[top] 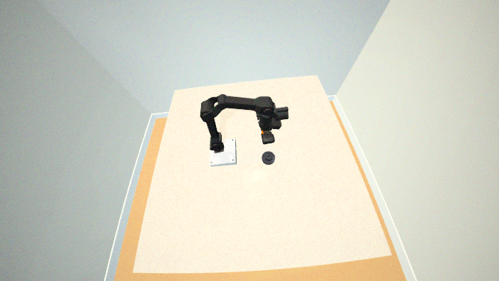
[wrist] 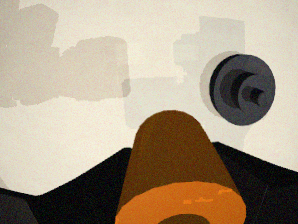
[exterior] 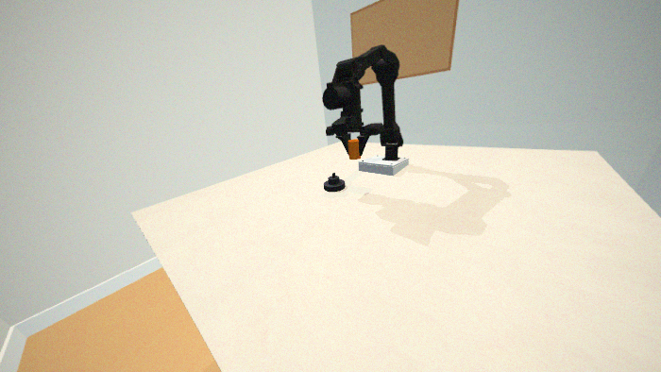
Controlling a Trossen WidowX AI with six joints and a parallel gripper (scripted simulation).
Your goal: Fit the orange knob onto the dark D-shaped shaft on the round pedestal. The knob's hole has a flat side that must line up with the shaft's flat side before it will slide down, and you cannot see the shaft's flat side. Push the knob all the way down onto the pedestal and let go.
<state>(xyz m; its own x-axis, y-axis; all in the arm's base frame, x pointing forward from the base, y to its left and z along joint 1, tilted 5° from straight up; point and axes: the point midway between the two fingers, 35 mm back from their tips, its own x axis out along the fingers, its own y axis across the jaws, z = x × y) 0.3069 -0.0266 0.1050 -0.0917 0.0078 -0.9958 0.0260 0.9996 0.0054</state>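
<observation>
The dark round pedestal is 100 mm to the right of my gripper tip and 100 mm below it. Also, from my gripper tip: orange knob 20 mm above.
</observation>
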